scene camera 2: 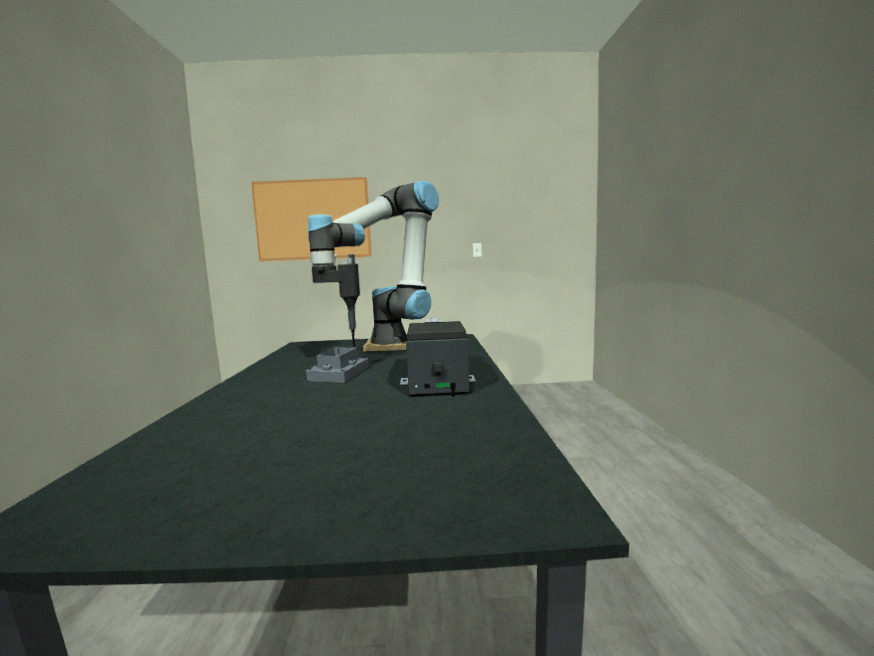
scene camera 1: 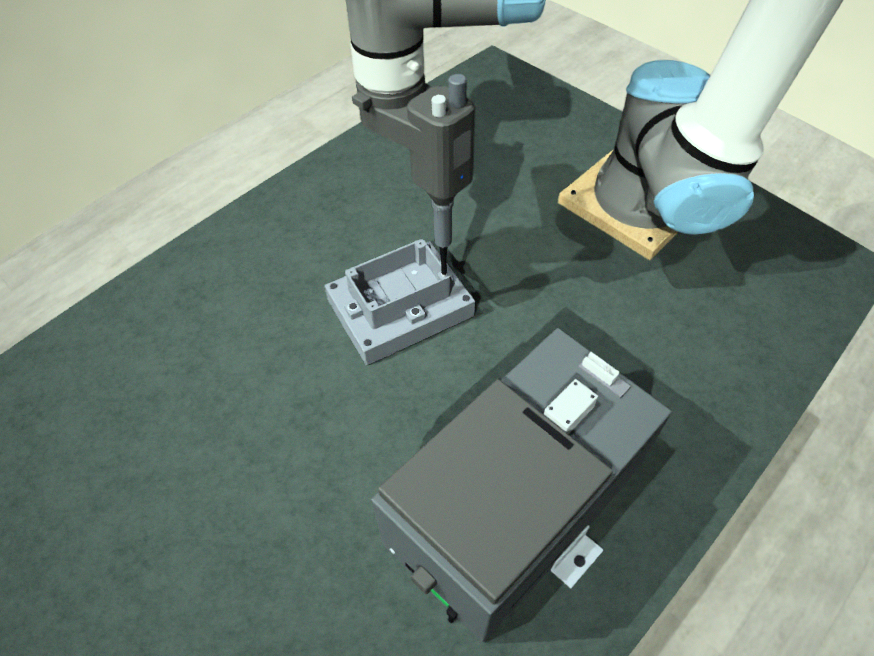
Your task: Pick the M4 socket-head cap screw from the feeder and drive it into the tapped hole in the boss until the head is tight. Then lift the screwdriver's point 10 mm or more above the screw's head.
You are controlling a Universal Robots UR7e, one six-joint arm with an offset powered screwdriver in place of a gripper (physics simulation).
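My screwdriver (scene camera 1: 444, 272) (scene camera 2: 353, 344) points straight down, its thin black bit at the right back corner of the grey open-topped housing (scene camera 1: 422, 334) (scene camera 2: 326, 374). In scene camera 1 the bit's point is at or just above the boss in that corner. Whether it touches is too small to tell. The M4 screw and the tapped hole cannot be made out at the point, so I cannot tell if a screw is on the bit or in the boss. The screw feeder (scene camera 1: 494, 487) (scene camera 2: 437, 356), a large dark box with a brown-grey lid, stands away from the screwdriver, nearer the table's front.
The arm's base stands on a wooden plate (scene camera 1: 615, 225) (scene camera 2: 384, 346) behind and to the right of the housing. A white block (scene camera 1: 571, 404) sits on the feeder's back part. A small metal bracket (scene camera 1: 584, 557) sticks out at the feeder's side. Everything stands on the dark green table top (scene camera 1: 176, 423) (scene camera 2: 317, 480).
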